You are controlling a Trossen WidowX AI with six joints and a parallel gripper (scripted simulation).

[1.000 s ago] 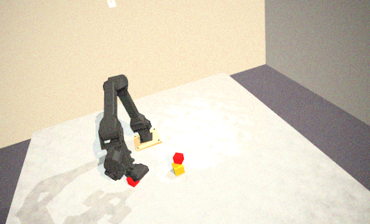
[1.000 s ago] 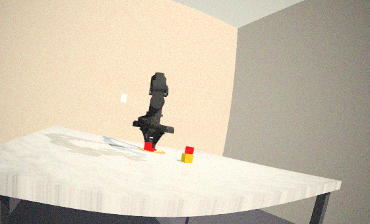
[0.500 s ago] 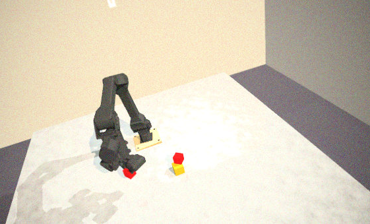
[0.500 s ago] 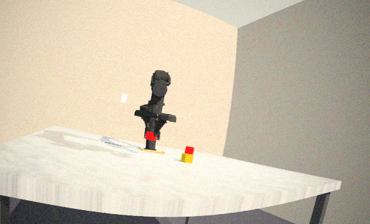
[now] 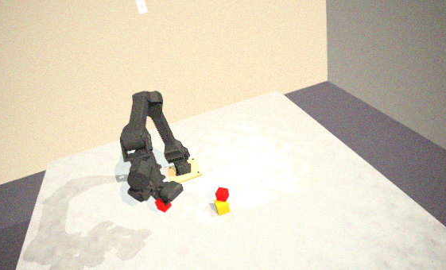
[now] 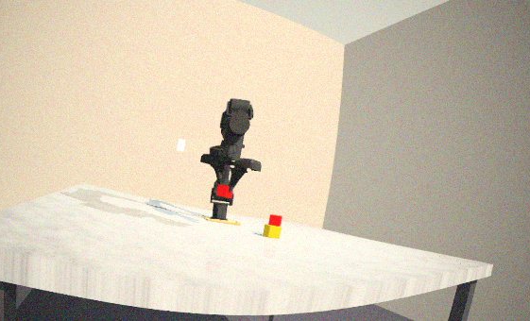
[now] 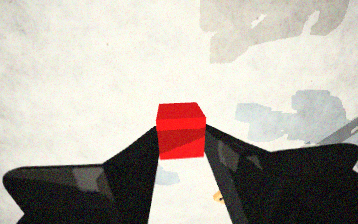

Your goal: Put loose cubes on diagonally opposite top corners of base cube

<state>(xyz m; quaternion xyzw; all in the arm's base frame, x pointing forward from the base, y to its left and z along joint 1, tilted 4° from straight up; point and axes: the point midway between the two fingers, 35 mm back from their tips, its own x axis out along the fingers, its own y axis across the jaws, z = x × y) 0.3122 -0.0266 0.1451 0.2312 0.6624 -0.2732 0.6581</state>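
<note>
Now: the yellow cube 18 cm to the left of my gripper tip, 10 cm below it and 4 cm behind it.
</note>
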